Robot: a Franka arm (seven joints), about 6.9 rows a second.
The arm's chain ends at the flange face. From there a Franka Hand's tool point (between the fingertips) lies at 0.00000 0.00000 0.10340 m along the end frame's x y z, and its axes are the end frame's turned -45 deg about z.
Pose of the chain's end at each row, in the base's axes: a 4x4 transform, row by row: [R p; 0 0 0 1], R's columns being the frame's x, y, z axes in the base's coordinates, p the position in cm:
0.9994 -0.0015 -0.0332 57.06; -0.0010 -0.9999 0.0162 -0.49; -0.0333 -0.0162 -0.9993 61.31; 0 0 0 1
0.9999 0.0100 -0.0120 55.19; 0.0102 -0.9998 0.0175 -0.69; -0.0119 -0.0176 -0.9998 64.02; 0 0 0 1
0.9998 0.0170 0.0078 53.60; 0.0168 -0.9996 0.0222 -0.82; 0.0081 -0.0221 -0.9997 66.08; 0 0 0 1
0.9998 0.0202 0.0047 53.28; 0.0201 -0.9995 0.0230 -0.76; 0.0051 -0.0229 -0.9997 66.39; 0 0 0 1
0.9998 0.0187 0.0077 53.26; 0.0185 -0.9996 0.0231 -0.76; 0.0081 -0.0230 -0.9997 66.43; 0 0 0 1
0.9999 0.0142 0.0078 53.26; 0.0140 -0.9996 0.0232 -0.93; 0.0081 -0.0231 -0.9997 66.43; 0 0 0 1
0.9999 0.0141 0.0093 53.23; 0.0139 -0.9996 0.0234 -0.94; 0.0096 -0.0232 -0.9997 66.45; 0 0 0 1
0.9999 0.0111 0.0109 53.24; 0.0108 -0.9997 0.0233 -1.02; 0.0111 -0.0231 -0.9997 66.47; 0 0 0 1
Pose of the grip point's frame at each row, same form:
0.7077 0.7056 -0.0332 56.72; 0.7063 -0.7077 0.0162 -0.32; -0.0121 -0.0350 -0.9993 50.98; 0 0 0 1
0.7000 0.7141 -0.0120 55.07; 0.7142 -0.6998 0.0175 -0.51; 0.0040 -0.0209 -0.9998 53.68; 0 0 0 1
0.6949 0.7190 0.0078 53.68; 0.7187 -0.6949 0.0222 -0.59; 0.0214 -0.0099 -0.9997 55.74; 0 0 0 1
0.6927 0.7212 0.0047 53.33; 0.7210 -0.6925 0.0230 -0.52; 0.0198 -0.0126 -0.9997 56.05; 0 0 0 1
0.6937 0.7202 0.0077 53.34; 0.7199 -0.6937 0.0231 -0.52; 0.0220 -0.0105 -0.9997 56.09; 0 0 0 1
0.6970 0.7171 0.0078 53.34; 0.7167 -0.6969 0.0232 -0.69; 0.0221 -0.0106 -0.9997 56.09; 0 0 0 1
0.6971 0.7170 0.0093 53.33; 0.7167 -0.6970 0.0234 -0.70; 0.0232 -0.0096 -0.9997 56.11; 0 0 0 1
0.6992 0.7149 0.0109 53.35; 0.7145 -0.6993 0.0233 -0.78; 0.0242 -0.0085 -0.9997 56.13; 0 0 0 1

